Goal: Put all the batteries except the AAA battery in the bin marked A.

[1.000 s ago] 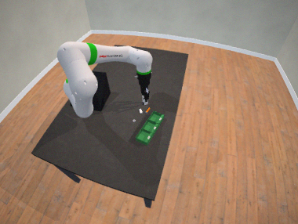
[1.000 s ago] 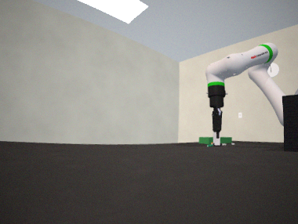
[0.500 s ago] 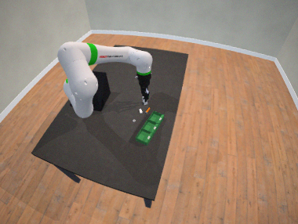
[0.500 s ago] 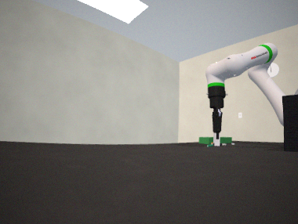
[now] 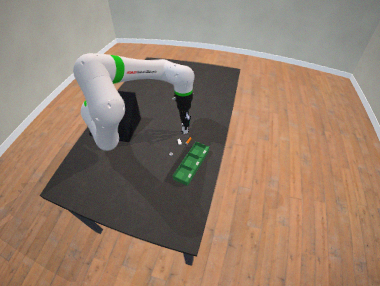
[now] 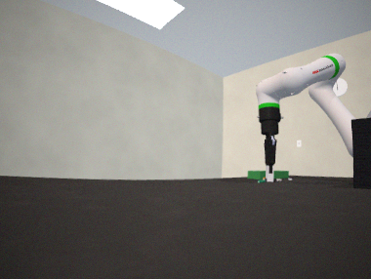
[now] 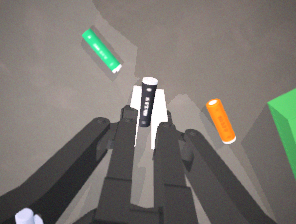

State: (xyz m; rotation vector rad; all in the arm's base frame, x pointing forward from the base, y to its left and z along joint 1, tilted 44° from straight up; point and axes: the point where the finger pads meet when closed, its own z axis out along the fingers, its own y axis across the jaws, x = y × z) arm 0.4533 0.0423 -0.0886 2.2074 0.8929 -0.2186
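The green battery lies 60 mm to the left of my hand and 30 mm below it. Round my hand: white battery: 10 mm behind, 80 mm to the right, 30 mm below; then orange battery: 50 mm ahead, 70 mm to the right, 30 mm below; then black battery: 30 mm below.
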